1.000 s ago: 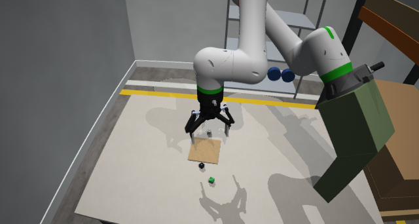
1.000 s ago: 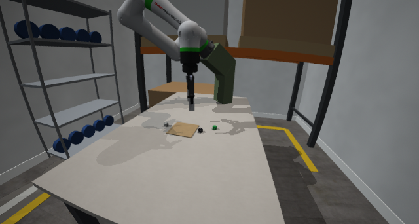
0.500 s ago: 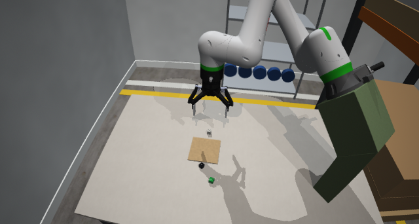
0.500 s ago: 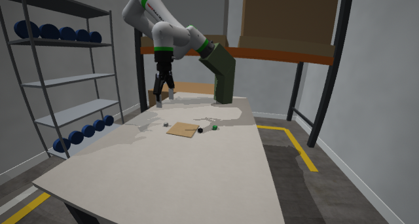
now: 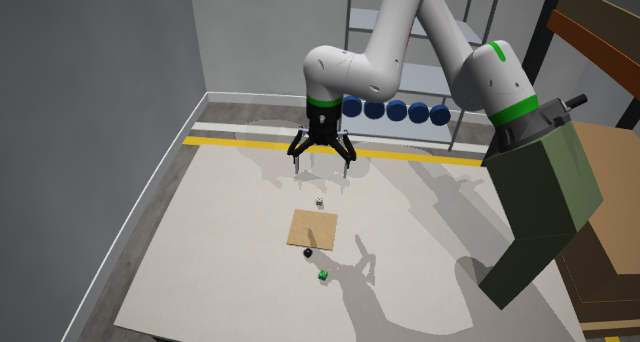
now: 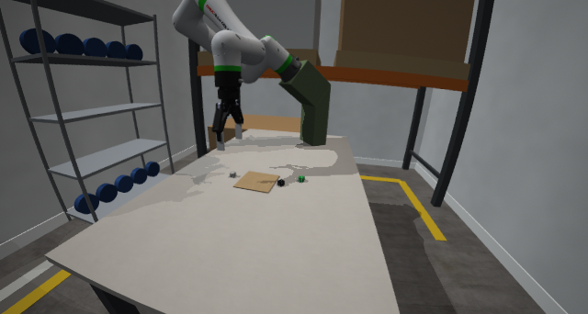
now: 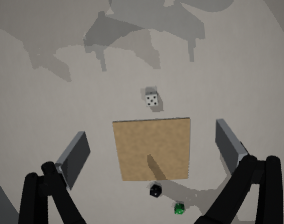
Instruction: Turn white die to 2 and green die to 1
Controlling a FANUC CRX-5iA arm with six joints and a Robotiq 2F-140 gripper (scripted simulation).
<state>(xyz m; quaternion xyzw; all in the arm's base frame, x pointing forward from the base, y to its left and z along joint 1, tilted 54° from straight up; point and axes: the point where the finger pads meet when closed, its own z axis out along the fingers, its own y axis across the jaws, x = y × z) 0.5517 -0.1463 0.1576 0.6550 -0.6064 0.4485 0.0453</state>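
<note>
My gripper is now 14 cm above the white die. From my hand the other things lie so: mat 3 cm ahead, 11 cm to the left, 15 cm below; black die 5 cm ahead, 20 cm to the left, 14 cm below; green die 1 cm ahead, 28 cm to the left, 14 cm below.
</note>
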